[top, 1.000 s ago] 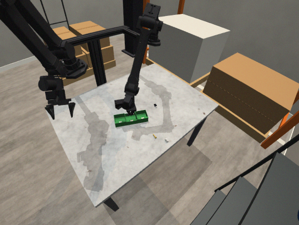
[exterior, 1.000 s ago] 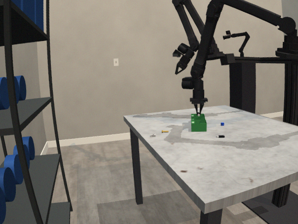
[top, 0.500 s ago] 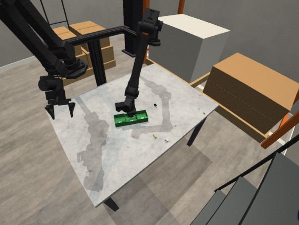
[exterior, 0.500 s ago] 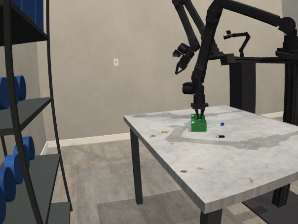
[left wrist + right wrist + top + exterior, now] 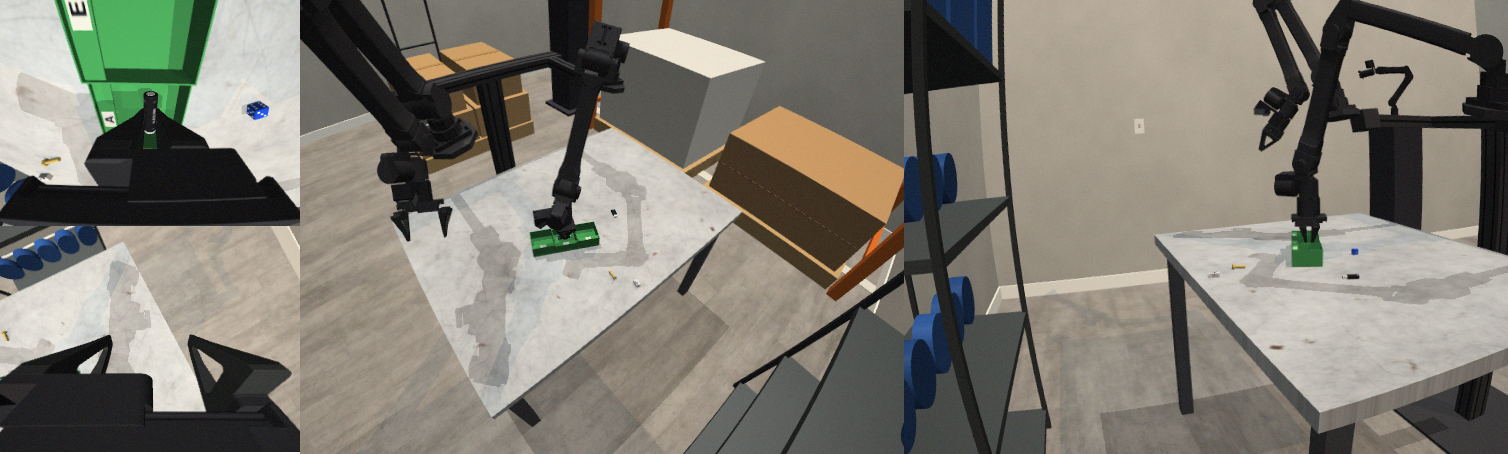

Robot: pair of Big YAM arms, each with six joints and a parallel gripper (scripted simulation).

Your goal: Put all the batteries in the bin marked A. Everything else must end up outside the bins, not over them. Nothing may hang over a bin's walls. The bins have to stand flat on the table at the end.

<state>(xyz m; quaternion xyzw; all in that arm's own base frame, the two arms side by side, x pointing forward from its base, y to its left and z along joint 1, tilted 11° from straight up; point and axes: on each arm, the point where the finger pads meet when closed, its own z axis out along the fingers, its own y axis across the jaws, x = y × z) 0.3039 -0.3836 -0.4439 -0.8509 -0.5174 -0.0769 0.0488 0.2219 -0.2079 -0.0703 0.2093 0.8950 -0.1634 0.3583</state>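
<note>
The black battery lies right at my left hand. Round my left hand: yellow screw: 240 mm ahead, 20 mm to the left, 20 mm below; blue piece: 120 mm behind, 70 mm to the left, 20 mm below; green three-compartment bin: 10 mm to the right, 10 mm ahead.
</note>
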